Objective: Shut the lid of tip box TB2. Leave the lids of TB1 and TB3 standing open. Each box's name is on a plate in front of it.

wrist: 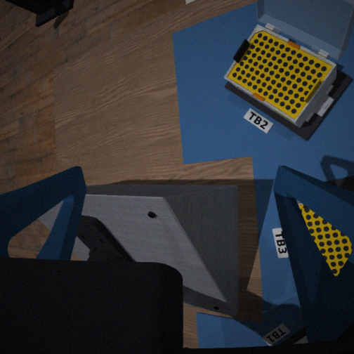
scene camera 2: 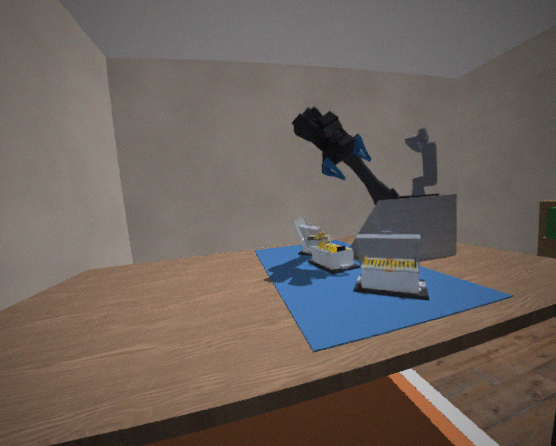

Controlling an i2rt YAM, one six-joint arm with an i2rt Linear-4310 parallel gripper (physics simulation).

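Observation:
TB2 is a white box with yellow tip rows. Its clear lid stands open on the side away from its name plate. In the scene view TB2 is the nearest box. TB3 is the middle box; its lid is hard to make out. Its tips show through the right finger in the wrist view, beside plate TB3. TB1 is the farthest box, with its lid up; its plate shows low in the wrist view. My gripper is open and empty, high above the boxes.
The boxes stand on a blue mat on the wooden table. The grey robot base block stands behind the boxes in the scene view. A dark object shows at the wrist view's top left.

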